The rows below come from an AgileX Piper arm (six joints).
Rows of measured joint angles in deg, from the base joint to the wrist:
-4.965, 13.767, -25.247, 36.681, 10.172, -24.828
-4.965, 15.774, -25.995, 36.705, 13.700, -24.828
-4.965, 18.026, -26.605, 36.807, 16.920, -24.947
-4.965, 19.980, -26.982, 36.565, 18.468, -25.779
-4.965, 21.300, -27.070, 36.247, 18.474, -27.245
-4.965, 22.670, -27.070, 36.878, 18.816, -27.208
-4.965, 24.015, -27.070, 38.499, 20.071, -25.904
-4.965, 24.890, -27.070, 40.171, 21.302, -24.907
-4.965, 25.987, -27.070, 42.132, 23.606, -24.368
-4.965, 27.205, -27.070, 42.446, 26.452, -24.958
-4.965, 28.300, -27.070, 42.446, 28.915, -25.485
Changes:
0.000, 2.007, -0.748, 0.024, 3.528, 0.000
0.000, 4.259, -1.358, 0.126, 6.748, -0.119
0.000, 6.213, -1.735, -0.116, 8.296, -0.951
0.000, 7.533, -1.823, -0.434, 8.302, -2.417
0.000, 8.903, -1.823, 0.197, 8.644, -2.380
0.000, 10.248, -1.823, 1.818, 9.899, -1.076
0.000, 11.123, -1.823, 3.490, 11.130, -0.079
0.000, 12.220, -1.823, 5.451, 13.434, 0.460
0.000, 13.438, -1.823, 5.765, 16.280, -0.130
0.000, 14.533, -1.823, 5.765, 18.743, -0.657

